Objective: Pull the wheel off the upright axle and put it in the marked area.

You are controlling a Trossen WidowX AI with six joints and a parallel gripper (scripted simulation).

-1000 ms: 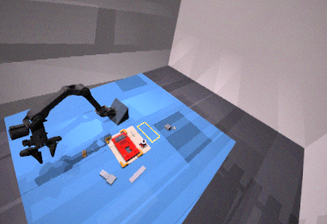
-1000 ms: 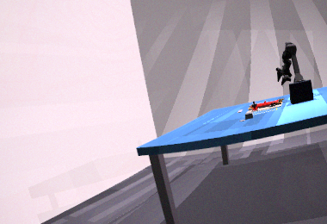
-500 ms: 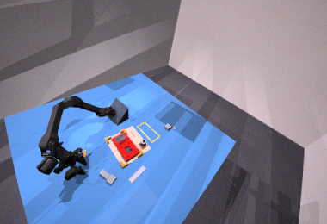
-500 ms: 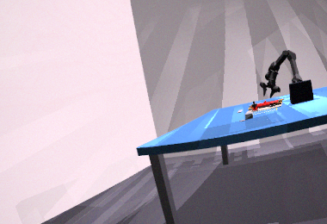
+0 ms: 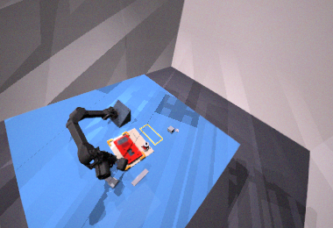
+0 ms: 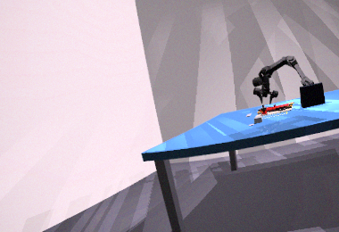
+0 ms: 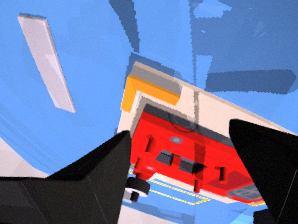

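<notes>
The wheel is 1 cm behind my gripper tip, 20 cm to the left of it and 1 cm below it. From my gripper tip the other things lie so: dark upright axle: 1 cm behind, 20 cm to the left, 1 cm below.
</notes>
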